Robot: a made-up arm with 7 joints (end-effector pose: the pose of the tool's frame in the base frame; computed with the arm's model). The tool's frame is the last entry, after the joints. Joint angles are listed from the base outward.
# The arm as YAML. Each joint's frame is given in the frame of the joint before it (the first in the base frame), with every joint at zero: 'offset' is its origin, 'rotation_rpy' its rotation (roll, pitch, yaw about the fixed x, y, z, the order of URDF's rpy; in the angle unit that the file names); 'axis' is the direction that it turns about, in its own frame. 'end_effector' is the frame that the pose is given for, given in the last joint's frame.
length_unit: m
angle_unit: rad
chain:
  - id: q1
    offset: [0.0, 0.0, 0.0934]
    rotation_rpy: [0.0, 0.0, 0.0]
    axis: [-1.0, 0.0, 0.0]
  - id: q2
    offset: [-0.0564, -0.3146, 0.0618]
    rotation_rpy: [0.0, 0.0, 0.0]
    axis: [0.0, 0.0, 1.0]
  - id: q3
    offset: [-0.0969, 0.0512, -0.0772]
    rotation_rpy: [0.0, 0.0, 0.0]
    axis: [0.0, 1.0, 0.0]
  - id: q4
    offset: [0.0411, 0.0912, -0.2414]
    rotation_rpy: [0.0, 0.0, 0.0]
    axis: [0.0, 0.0, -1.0]
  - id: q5
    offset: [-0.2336, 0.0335, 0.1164]
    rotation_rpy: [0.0, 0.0, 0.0]
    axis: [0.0, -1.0, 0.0]
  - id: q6
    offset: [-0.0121, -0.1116, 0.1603]
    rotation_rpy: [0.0, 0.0, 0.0]
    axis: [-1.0, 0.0, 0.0]
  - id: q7
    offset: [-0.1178, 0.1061, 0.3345]
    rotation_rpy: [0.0, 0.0, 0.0]
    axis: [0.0, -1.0, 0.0]
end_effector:
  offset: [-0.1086, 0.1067, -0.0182]
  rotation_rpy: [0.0, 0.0, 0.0]
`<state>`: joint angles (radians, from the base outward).
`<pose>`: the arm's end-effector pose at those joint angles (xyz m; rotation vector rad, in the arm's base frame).
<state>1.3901 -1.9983 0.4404 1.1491 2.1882 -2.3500 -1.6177</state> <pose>0.2724 0.0348 -0.1732 -1.0847 0.0465 -0.9286</pose>
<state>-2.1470 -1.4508 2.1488 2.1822 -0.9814 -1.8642 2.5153</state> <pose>0.3472 0.0417 -0.3266 -1.2130 -0.0413 0.5559</pose>
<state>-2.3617 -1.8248 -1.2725 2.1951 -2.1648 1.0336 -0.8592</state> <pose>-0.1756 0.0388 -0.3397 -2.4873 -0.6089 0.4655</pose>
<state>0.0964 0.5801 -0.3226 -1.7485 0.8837 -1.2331 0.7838</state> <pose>0.4537 -0.5677 0.2654 1.9987 0.6944 1.7627</pose>
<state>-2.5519 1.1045 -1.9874 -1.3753 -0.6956 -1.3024 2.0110</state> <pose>-0.3294 0.4747 -0.4053 -0.5180 1.2322 1.0665</pose>
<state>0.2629 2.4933 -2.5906 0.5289 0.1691 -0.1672 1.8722</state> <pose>-0.2782 -0.7462 -0.1049 2.0880 -0.5283 -2.0508</pose>
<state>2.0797 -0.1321 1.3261 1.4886 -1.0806 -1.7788 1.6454</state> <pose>-0.0969 0.3628 0.1147 0.8307 1.8282 0.5410</pose>
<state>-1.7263 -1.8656 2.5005 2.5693 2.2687 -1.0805 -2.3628</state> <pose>0.8840 -0.2077 0.1982 0.2155 -1.6966 -2.0265</pose>
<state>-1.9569 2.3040 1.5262 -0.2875 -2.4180 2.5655 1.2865</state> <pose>-0.0032 0.0002 -0.2308 0.8323 -0.8540 -1.9969</pose>
